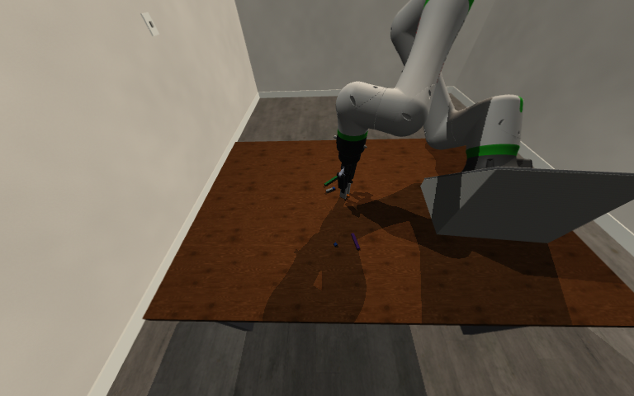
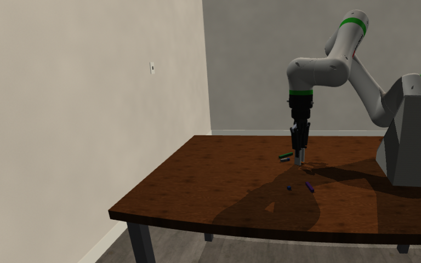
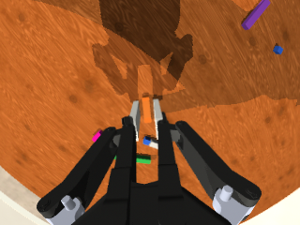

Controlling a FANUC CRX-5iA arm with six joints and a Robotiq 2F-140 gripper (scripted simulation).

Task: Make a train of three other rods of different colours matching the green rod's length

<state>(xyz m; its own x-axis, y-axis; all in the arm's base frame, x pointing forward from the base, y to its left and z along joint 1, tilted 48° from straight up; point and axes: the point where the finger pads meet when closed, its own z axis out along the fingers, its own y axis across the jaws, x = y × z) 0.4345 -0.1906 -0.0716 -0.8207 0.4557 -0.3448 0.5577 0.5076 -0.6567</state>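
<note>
Now: hand 3 cm above the orange rod. From my hand the other things lie so: green rod 5 cm ahead, 9 cm to the right, 3 cm below; then magenta rod 1 cm behind, 10 cm to the right, 3 cm below; then grey rod 6 cm ahead, 3 cm to the right, 3 cm below.
</note>
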